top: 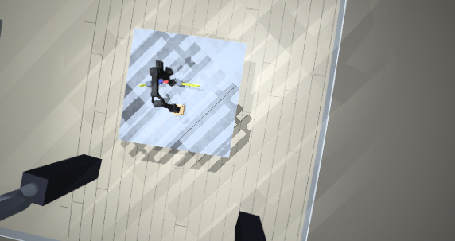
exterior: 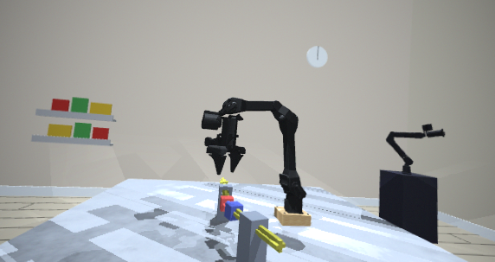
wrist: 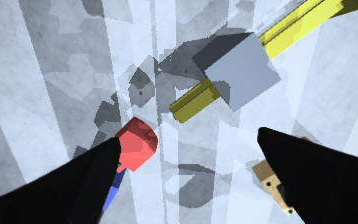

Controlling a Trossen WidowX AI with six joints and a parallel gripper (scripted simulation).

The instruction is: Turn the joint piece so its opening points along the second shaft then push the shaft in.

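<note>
The red joint piece lies 8 cm to the left of my gripper tip, 8 cm below it and 2 cm behind it.
</note>
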